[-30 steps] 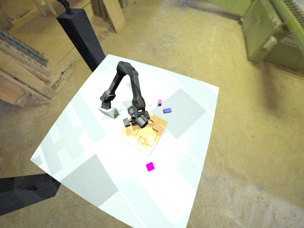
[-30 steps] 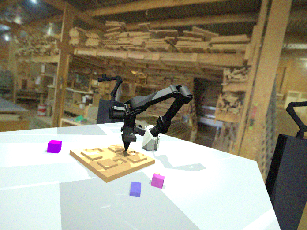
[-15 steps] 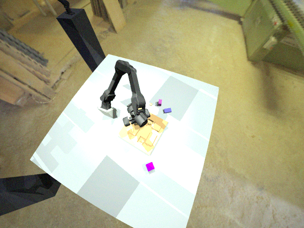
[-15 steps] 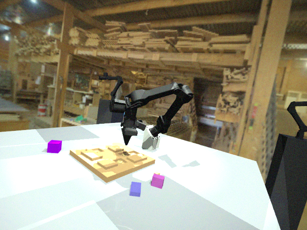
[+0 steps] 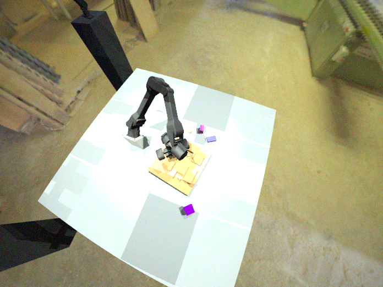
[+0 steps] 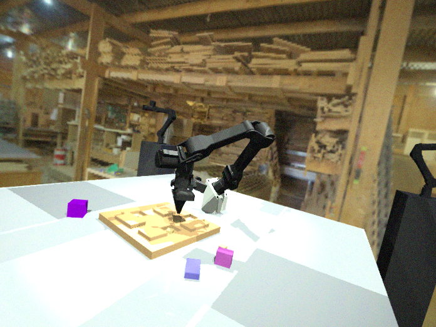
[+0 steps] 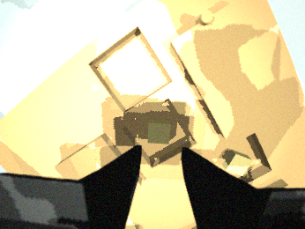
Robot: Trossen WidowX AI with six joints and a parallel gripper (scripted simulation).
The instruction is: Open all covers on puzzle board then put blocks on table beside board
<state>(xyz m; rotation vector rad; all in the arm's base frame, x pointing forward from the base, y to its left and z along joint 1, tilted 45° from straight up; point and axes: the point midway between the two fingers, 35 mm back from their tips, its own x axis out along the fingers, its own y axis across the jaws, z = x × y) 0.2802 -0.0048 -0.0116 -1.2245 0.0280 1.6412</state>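
My gripper tip is now 6 cm short of the tan puzzle board, 3 cm above it and 1 cm to the left of it. The rest, counted from my gripper tip: pink block: 24 cm to the left, 10 cm ahead, 3 cm below; purple block: 27 cm to the right, 19 cm ahead, 3 cm below; lavender block: 19 cm to the left, 18 cm ahead, 4 cm below.
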